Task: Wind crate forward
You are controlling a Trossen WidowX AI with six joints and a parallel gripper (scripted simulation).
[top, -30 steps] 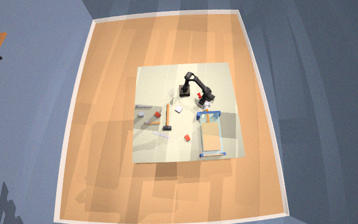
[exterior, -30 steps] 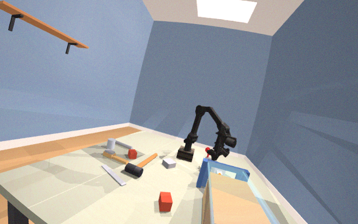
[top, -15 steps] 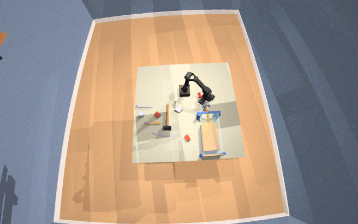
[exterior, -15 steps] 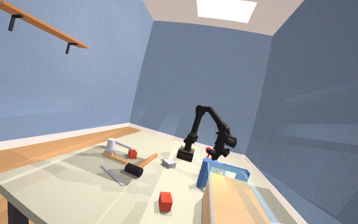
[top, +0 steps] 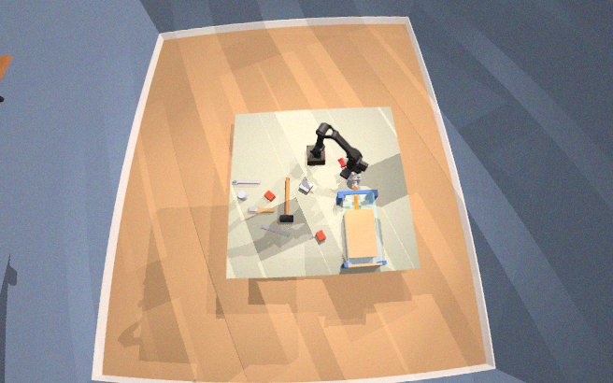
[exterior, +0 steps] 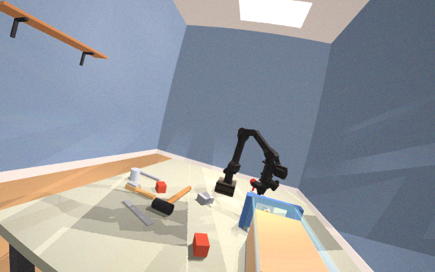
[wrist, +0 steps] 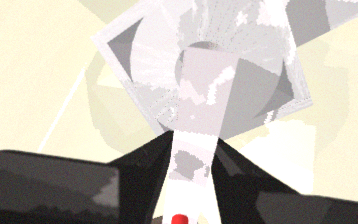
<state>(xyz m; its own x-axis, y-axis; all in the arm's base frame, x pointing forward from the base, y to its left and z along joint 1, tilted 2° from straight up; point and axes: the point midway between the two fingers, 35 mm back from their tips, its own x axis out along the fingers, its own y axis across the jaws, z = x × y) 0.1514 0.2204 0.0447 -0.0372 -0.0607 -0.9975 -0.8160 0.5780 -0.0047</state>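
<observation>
My gripper tip is 2 cm to the left of the crank arm, 2 cm below it and 1 cm past it. Also, from my gripper tip: blue steel frame: 18 cm ahead, 4 cm to the left, 2 cm above; then white hand winch: 6 cm below, 3 cm to the left, 1 cm ahead; then red knob: 5 cm to the right, 5 cm above, 3 cm behind.
</observation>
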